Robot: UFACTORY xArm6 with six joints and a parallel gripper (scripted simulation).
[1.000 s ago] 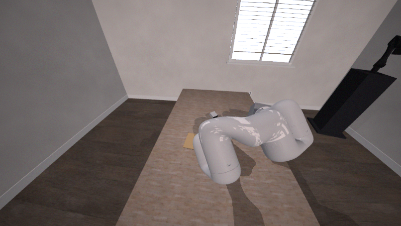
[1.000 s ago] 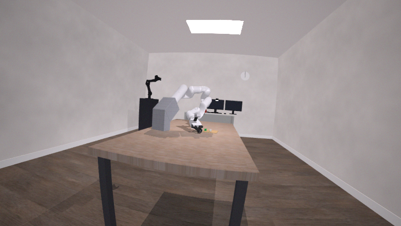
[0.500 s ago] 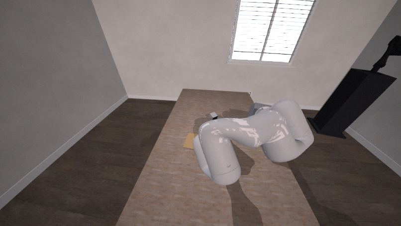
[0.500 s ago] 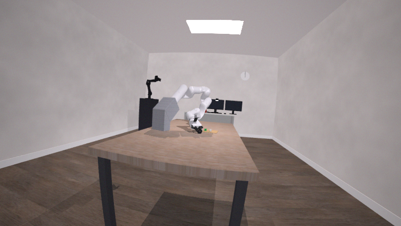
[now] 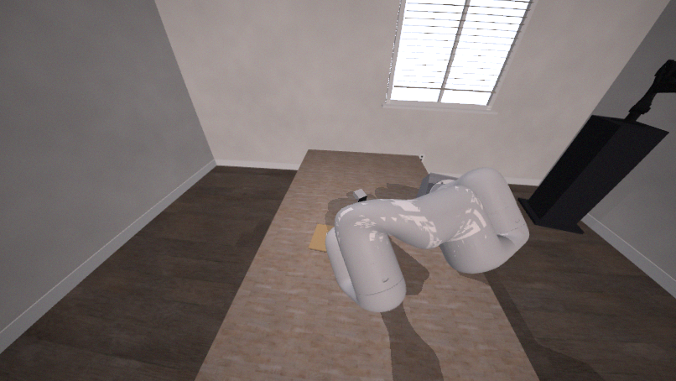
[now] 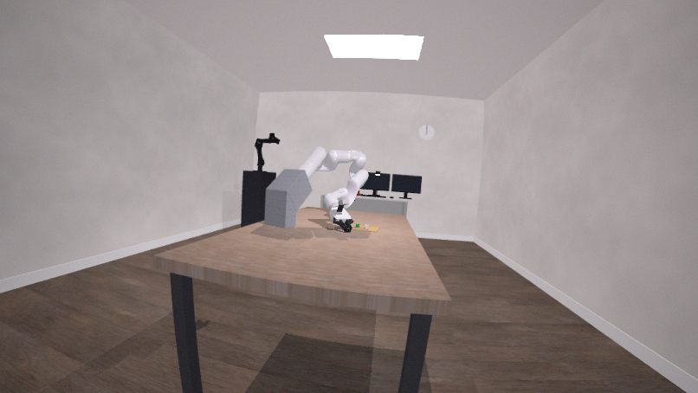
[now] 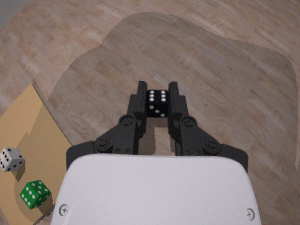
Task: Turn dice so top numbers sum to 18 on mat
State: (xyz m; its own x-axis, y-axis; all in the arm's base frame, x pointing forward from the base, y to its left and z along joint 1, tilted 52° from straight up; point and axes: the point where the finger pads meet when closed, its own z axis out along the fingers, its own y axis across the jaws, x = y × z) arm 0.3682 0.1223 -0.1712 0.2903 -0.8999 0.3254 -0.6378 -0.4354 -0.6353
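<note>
My gripper is now 150 mm to the right of the green die, 10 mm short of it and 10 mm above it. The rest, counted from my hand: black die: 10 mm below, 10 mm ahead; mat: 160 mm to the left, 60 mm ahead, 20 mm below; white die: 160 mm to the left, 60 mm ahead, 10 mm below.
</note>
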